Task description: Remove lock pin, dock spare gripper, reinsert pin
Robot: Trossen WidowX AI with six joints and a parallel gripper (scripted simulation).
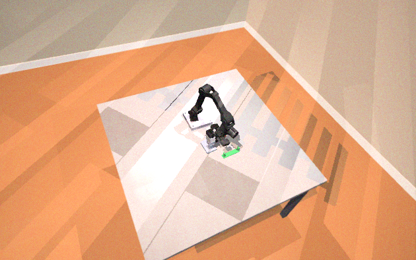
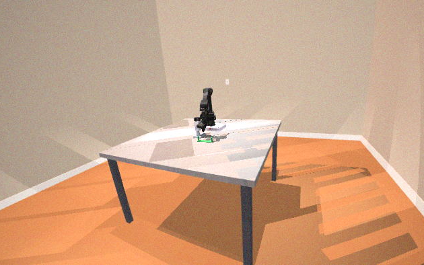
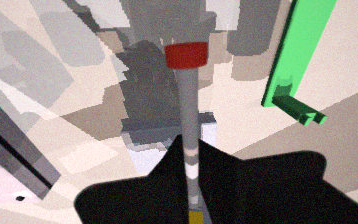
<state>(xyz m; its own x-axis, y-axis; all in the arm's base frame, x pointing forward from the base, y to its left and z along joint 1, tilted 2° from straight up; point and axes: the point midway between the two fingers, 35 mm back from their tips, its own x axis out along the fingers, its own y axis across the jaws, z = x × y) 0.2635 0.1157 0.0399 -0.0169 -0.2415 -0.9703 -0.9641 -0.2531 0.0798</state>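
The mount is 5 cm to the right of my gripper tip. From my gripper tip the other things lie so: spare gripper 1 cm ahead, 5 cm to the right, 8 cm above; green pin holder 9 cm ahead, 9 cm to the left, 2 cm below.
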